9 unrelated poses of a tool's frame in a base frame.
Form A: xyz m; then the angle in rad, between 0 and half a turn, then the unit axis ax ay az.
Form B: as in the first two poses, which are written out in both.
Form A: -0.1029, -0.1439, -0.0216, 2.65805, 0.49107, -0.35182, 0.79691
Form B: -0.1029, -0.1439, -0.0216, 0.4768, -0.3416, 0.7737, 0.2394
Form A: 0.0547, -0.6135, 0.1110, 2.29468, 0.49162, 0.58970, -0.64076
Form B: 0.0547, -0.6135, 0.1110, 0.4482, 0.5376, -0.5842, 0.4109
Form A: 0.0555, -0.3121, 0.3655, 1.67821, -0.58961, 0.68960, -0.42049
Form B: 0.0555, -0.3121, 0.3655, -0.4387, 0.5131, -0.3129, 0.6681
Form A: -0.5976, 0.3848, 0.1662, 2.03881, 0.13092, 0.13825, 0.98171
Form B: -0.5976, 0.3848, 0.1662, 0.1115, 0.1178, 0.8362, 0.5239
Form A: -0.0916, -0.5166, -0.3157, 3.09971, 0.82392, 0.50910, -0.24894
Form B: -0.0916, -0.5166, -0.3157, 0.8237, 0.5090, -0.2489, 0.0209
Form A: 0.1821, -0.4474, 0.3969, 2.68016, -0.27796, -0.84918, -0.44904
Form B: 0.1821, -0.4474, 0.3969, -0.2706, -0.8267, -0.4371, 0.2287
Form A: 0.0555, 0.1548, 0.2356, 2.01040, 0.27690, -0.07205, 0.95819
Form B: 0.0555, 0.1548, 0.2356, 0.2338, -0.0608, 0.8090, 0.5359
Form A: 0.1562, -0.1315, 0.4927, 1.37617, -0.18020, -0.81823, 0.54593
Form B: 0.1562, -0.1315, 0.4927, -0.1144, -0.5196, 0.3467, 0.7725
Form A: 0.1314, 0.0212, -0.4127, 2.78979, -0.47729, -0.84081, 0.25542
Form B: 0.1314, 0.0212, -0.4127, -0.4699, -0.8278, 0.2515, 0.1750
